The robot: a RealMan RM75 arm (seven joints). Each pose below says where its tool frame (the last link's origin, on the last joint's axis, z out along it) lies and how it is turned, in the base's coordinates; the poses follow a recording.
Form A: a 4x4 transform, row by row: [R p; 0 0 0 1], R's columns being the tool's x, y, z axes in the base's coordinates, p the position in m. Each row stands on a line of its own.
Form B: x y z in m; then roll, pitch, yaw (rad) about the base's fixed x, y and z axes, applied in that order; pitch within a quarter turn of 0, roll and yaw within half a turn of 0. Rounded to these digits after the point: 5 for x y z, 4 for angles.
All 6 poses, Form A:
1:
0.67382 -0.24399 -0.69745 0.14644
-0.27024 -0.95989 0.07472 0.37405
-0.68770 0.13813 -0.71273 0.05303
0 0 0 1
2:
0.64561 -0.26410 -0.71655 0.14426
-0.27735 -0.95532 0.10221 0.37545
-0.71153 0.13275 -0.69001 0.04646
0 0 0 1
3:
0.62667 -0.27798 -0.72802 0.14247
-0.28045 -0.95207 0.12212 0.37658
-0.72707 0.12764 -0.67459 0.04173
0 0 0 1
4:
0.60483 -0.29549 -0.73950 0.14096
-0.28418 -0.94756 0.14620 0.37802
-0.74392 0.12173 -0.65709 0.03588
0 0 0 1
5:
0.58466 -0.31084 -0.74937 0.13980
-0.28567 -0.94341 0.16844 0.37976
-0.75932 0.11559 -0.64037 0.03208
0 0 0 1
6:
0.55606 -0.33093 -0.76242 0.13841
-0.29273 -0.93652 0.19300 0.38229
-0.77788 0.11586 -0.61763 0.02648
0 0 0 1
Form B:
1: 0.14644 0.37405 0.05303 2.9502 0.7583 -0.3814
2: 0.14426 0.37545 0.04646 2.9515 0.7917 -0.4058
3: 0.14247 0.37658 0.04173 2.9546 0.8140 -0.4208
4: 0.14096 0.37802 0.03588 2.9584 0.8389 -0.4392
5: 0.13980 0.37976 0.03208 2.9630 0.8623 -0.4545
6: 0.13841 0.38229 0.02648 2.9562 0.8913 -0.4846
